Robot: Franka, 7 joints.
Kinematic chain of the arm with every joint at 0, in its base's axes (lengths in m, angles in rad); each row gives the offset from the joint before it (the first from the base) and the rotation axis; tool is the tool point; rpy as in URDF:
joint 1: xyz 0 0 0.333 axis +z
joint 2: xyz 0 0 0 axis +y
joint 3: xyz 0 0 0.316 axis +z
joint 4: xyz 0.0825 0 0 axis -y
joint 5: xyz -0.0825 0 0.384 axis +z
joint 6: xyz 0 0 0 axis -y
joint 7: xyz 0.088 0 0 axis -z
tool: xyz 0 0 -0.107 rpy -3.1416 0 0
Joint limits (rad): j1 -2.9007..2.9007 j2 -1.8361..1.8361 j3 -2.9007..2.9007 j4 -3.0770..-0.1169 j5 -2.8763..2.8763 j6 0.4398..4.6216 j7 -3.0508..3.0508
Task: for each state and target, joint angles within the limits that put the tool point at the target. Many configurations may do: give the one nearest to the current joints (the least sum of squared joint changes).
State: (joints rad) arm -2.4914 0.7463 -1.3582 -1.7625 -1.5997 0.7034 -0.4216
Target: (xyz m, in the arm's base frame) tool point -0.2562 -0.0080 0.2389
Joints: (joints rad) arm -2.0088 0.8542 -0.5852 -2.6612 -1.0068 0.5167 -0.4216
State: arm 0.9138 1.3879 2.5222 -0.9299 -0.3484 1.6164 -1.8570
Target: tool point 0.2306 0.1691 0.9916
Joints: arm 0.1969 1.1291 2.9007 -1.0534 -0.0140 1.4735 -1.8570
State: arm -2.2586 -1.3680 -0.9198 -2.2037 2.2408 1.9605 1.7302
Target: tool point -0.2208 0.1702 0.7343
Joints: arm -2.3435 -1.5146 -0.7222 -2.4914 2.1814 1.9143 1.7302
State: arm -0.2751 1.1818 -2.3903 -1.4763 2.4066 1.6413 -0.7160
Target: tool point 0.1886 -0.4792 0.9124
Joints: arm -0.3345 1.0854 -2.4267 -1.3649 2.4384 1.6933 -0.7160
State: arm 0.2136 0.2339 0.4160 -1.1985 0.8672 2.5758 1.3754
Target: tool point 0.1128 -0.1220 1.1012
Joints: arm -0.0200 -0.6167 -0.1642 -1.2917 0.9153 2.7314 1.3754
